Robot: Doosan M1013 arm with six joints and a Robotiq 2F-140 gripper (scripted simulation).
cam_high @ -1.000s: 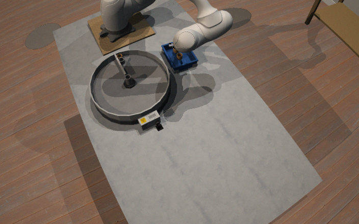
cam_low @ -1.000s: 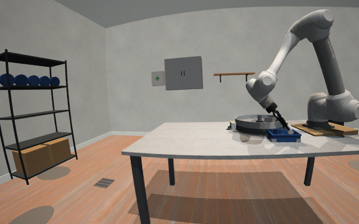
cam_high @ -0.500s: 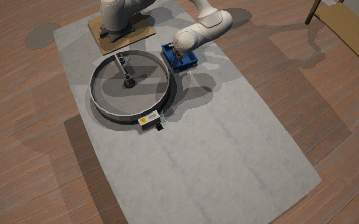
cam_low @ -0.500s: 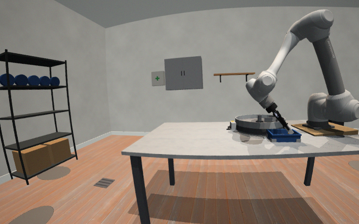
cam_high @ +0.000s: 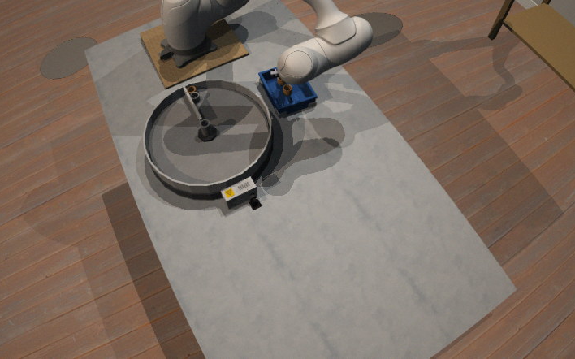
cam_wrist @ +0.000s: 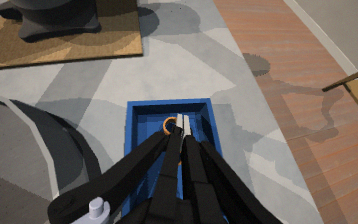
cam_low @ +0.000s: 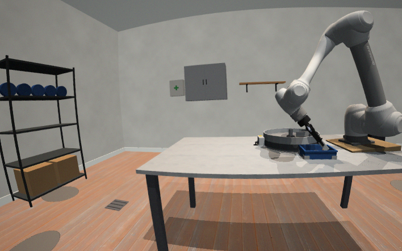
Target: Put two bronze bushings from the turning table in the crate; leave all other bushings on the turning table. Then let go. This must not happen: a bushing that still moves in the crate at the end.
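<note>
My hand is 4 cm above the blue crate, 3 cm short of it and 2 cm to the left of it. The rest, counted from my hand: round grey turning table (35 cm to the right, 6 cm ahead, 1 cm below).
</note>
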